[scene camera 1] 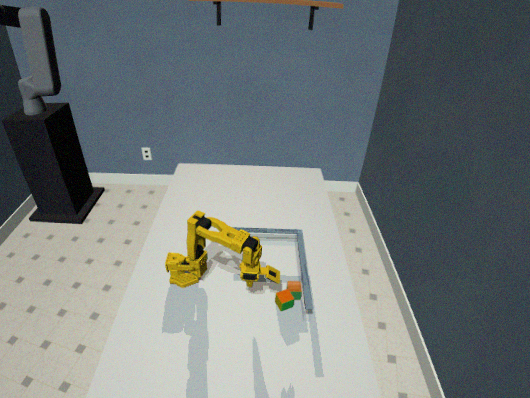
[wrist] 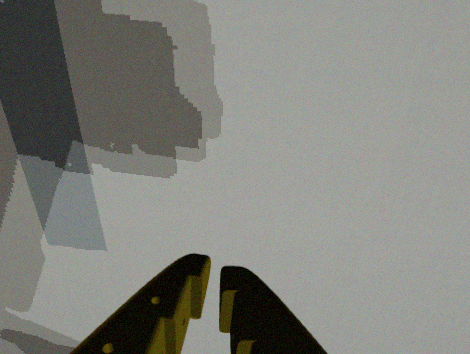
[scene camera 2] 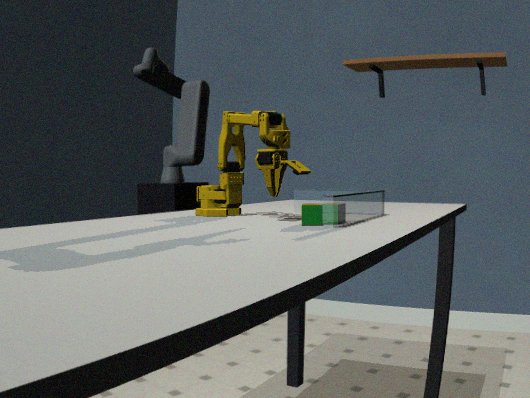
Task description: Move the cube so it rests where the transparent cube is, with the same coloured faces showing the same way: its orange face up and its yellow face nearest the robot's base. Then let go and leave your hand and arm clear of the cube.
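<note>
The solid cube rests on the table with its orange face up and a green face toward the scene cameras. A narrow, darker face shows on its left in scene camera 1; its colour is hard to tell. It looks turned relative to the transparent cube, which is paler, with orange on top and green in front, just behind and to the right. Whether they overlap is unclear. My gripper is shut and empty, raised above the table on the base side of the cube, apart from it.
A low, see-through wall with a blue-grey rim forms a corner behind and right of the cubes. The white table carries arm shadows. A grey arm stands on a black pedestal beyond the table.
</note>
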